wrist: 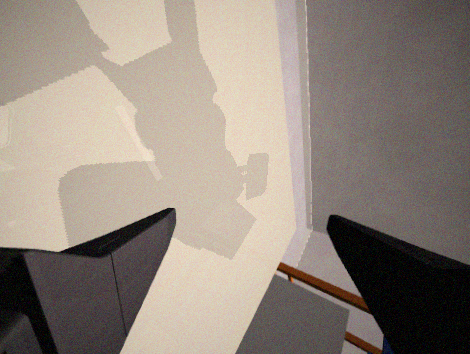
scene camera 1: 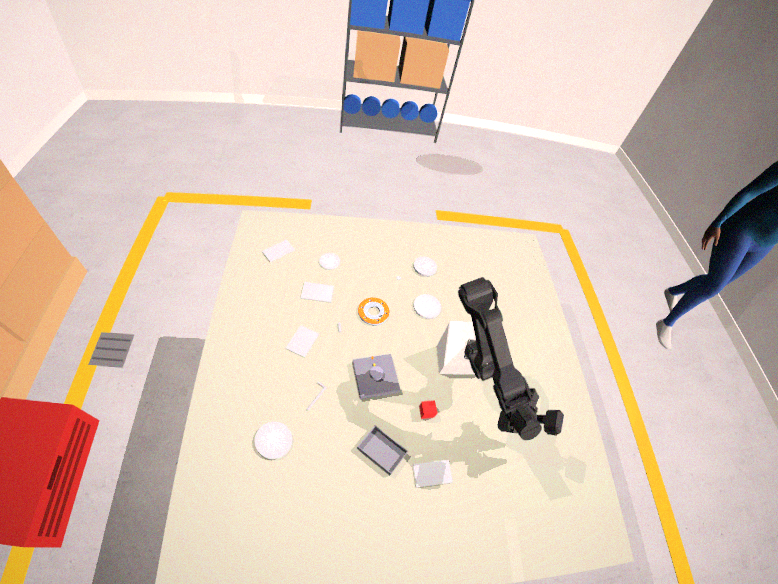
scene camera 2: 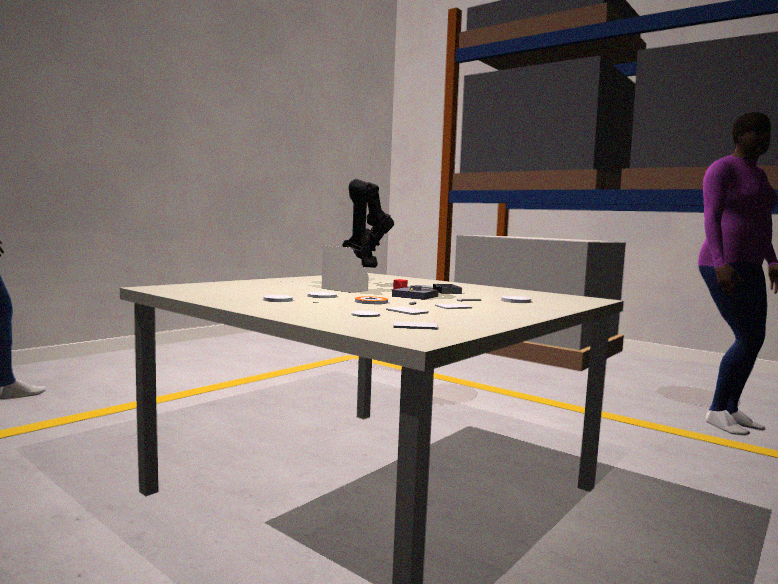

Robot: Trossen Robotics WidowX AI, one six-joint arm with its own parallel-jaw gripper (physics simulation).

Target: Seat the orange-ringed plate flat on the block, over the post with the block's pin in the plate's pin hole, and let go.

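Where they show: gripper, fingertip midpoint: [wrist: 252, 218] [scene camera 1: 542, 433] [scene camera 2: 359, 258]; arm's base at its link origin: [scene camera 1: 475, 350] [scene camera 2: 343, 263].
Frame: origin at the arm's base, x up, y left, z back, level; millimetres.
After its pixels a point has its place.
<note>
The orange-ringed plate [scene camera 1: 362, 311] @(x -88, y -155, z -356 mm) [scene camera 2: 360, 300] @(x -89, y -217, z -320 mm) lies flat on the table, apart from the block and behind it in scene camera 1. The dark grey block [scene camera 1: 387, 389] @(x -74, y 122, z -261 mm) [scene camera 2: 408, 294] @(x -85, y 17, z -316 mm) stands near the table's middle. Its round post [scene camera 1: 377, 374] @(x -59, y 83, z -296 mm) rises from the top, with a small yellow pin [scene camera 1: 374, 365] @(x -70, y 49, z -305 mm) beside it; no plate is on it. My gripper [scene camera 1: 531, 427] @(x 2, y 258, z 183 mm) [scene camera 2: 368, 261] @(x 2, y 258, z 183 mm) [wrist: 252, 218] @(x 2, y 258, z 183 mm) is open and empty, raised above the table to the right of the block in scene camera 1. Plate and block do not show in the wrist view.
A red cube [scene camera 1: 428, 409] @(x -58, y 181, z -140 mm) [scene camera 2: 400, 284] @(x -73, y 157, z -153 mm) and a dark open tray [scene camera 1: 381, 450] @(x -95, y 301, z -269 mm) [scene camera 2: 447, 287] @(x -74, y 251, z -306 mm) are near the block. A tall white box [scene camera 1: 455, 352] @(x -7, y 11, z -63 mm) [scene camera 2: 344, 270] @(x -20, y -59, z -70 mm) stands by the arm. Several white discs and flat cards lie around, including a disc [scene camera 1: 427, 306] @(x -90, y -206, z -127 mm) right of the plate.
</note>
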